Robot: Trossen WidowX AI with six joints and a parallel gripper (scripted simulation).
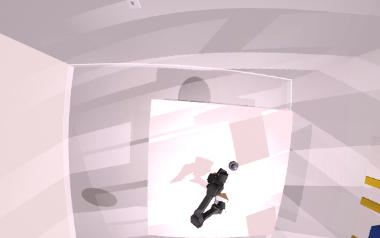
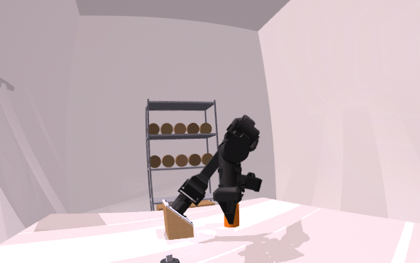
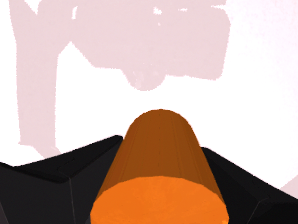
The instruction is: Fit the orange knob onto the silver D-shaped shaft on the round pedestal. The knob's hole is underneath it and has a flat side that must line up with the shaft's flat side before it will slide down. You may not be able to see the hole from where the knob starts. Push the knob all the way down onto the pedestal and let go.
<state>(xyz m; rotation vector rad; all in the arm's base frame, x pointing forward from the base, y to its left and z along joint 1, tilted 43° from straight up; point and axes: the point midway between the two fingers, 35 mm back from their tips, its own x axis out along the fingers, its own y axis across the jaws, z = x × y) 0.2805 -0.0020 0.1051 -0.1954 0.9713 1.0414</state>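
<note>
The silver shaft lies 30 mm ahead of my gripper tip, 180 mm to the right of it and 70 mm below it. The rest, counted from my gripper tip: orange knob 30 mm above.
</note>
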